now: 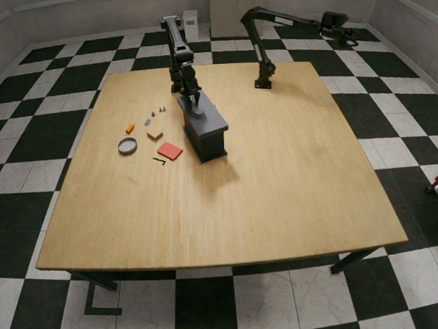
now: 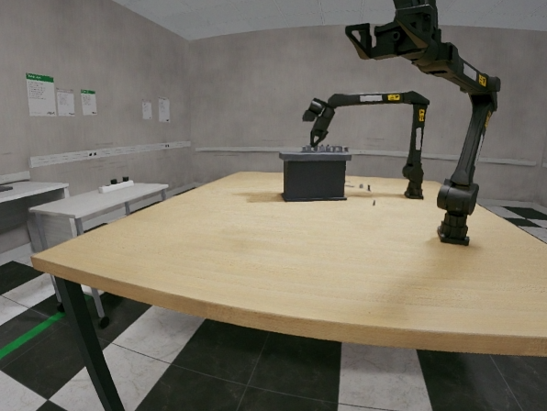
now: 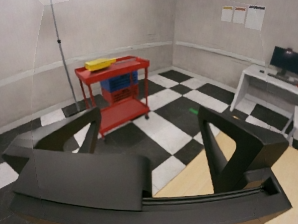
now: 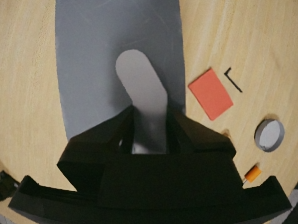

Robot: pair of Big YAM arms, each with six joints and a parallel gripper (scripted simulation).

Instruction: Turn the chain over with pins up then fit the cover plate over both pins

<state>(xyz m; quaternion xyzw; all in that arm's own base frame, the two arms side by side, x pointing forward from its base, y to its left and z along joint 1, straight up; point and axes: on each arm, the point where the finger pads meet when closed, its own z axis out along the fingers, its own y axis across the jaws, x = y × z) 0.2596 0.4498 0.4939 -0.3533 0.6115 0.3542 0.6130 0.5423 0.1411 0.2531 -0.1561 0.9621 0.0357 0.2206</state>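
My right gripper is now 42 cm to the left of the orange-handled screwdriver, 24 cm above it and 16 cm past it. From my right hand the other things lie so: dark grey block: 15 cm below, 3 cm to the left, 1 cm behind; red square pad: 25 cm below, 16 cm to the right, 6 cm ahead.
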